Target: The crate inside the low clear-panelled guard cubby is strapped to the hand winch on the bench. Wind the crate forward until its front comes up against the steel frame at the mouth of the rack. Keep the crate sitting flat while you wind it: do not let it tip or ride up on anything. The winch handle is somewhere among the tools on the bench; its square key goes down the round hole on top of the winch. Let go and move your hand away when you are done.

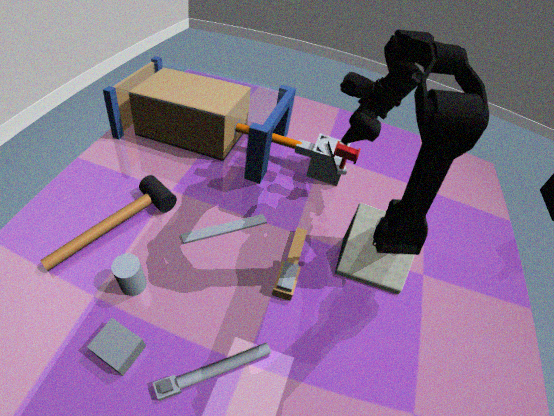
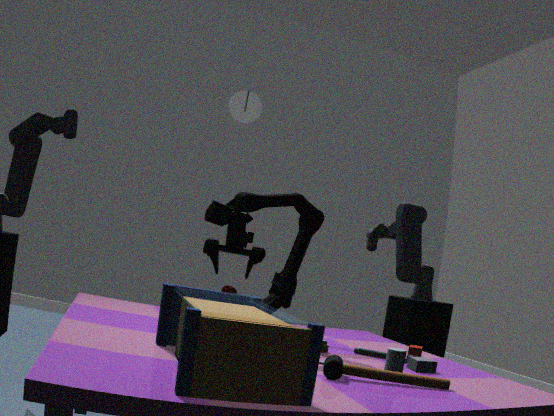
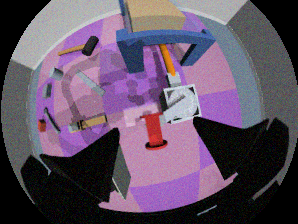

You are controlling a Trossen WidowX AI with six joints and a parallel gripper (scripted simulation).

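The red knob lies 10 mm behind my gripper tip and 70 mm below it. From my gripper tip the other things lie so: grey winch: 10 mm ahead, 100 mm to the right, 170 mm below; blue frame: 180 mm ahead, 90 mm to the right, 90 mm below; grey crank handle: 30 mm to the right, 100 mm below.
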